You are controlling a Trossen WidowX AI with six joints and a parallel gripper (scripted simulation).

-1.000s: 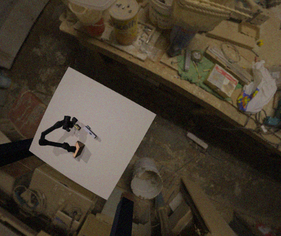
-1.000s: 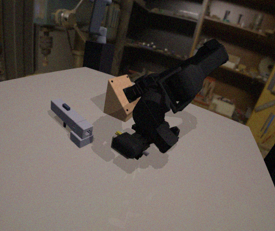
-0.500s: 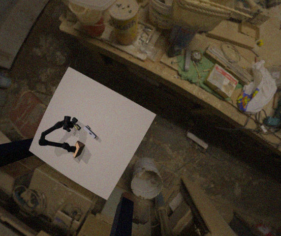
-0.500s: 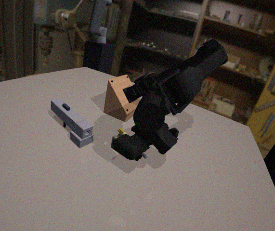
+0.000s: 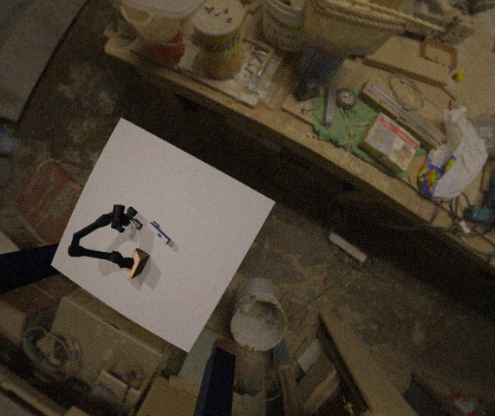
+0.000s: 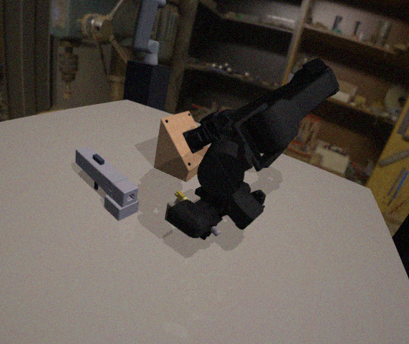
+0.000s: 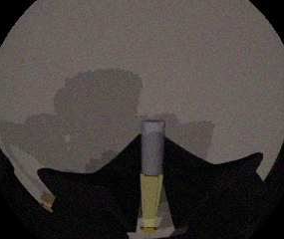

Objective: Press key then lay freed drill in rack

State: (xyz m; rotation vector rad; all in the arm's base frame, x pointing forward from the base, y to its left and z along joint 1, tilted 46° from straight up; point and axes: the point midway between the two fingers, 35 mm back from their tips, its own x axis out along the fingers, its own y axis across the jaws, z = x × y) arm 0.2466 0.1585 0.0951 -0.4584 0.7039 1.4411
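Now: gripper tip 1 cm past the drill, 4 cm to the left of it and 4 cm below it. The rest, counted from my gripper tip: grey housing: 3 cm ahead, 23 cm to the right, 4 cm above; dark key: 3 cm ahead, 26 cm to the right, 5 cm above.
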